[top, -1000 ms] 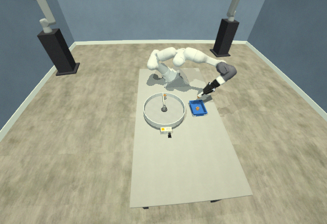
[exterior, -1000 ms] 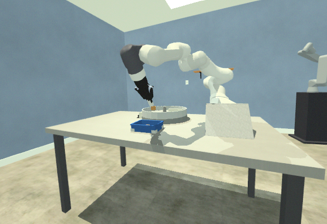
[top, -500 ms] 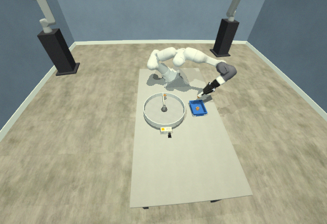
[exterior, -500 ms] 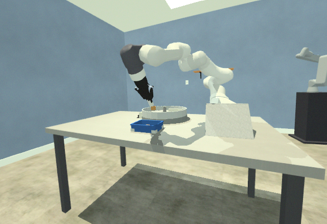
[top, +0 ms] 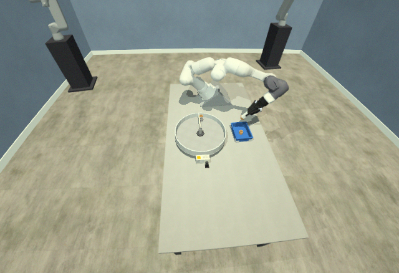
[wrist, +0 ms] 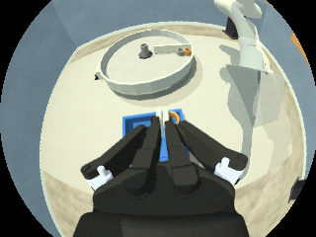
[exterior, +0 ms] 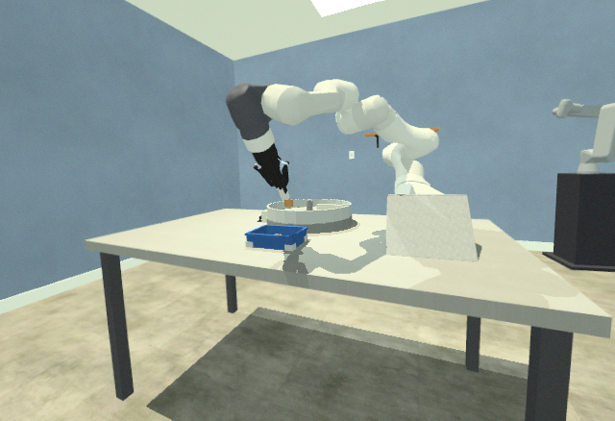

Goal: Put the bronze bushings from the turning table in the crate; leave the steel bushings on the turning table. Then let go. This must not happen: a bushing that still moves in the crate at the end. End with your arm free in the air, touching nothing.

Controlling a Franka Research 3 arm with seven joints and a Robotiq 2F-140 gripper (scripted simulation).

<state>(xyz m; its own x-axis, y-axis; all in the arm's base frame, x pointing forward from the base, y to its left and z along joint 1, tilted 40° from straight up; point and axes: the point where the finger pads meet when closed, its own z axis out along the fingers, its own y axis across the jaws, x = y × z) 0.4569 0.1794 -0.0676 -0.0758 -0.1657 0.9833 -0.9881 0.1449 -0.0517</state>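
The crate is 40 mm ahead of my hand, 10 mm to the right of it and 170 mm below it. From my hand the other things lie so: turning table: 10 mm ahead, 380 mm to the right, 140 mm below.
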